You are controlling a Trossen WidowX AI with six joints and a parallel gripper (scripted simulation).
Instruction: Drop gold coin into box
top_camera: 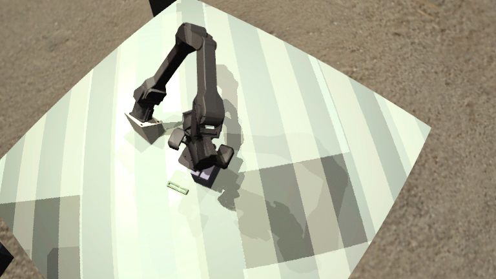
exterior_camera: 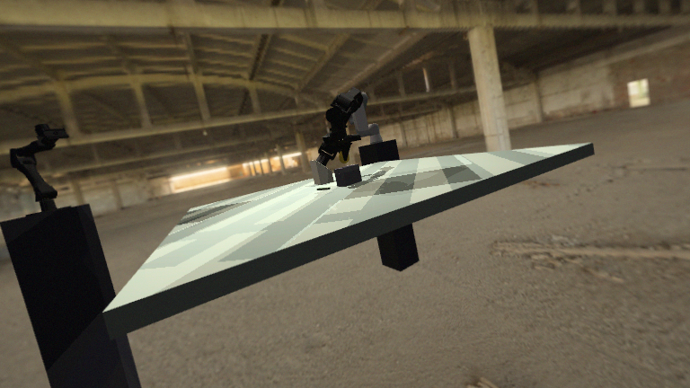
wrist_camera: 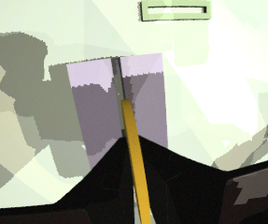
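My gripper tip is now 20 mm below the gold coin.
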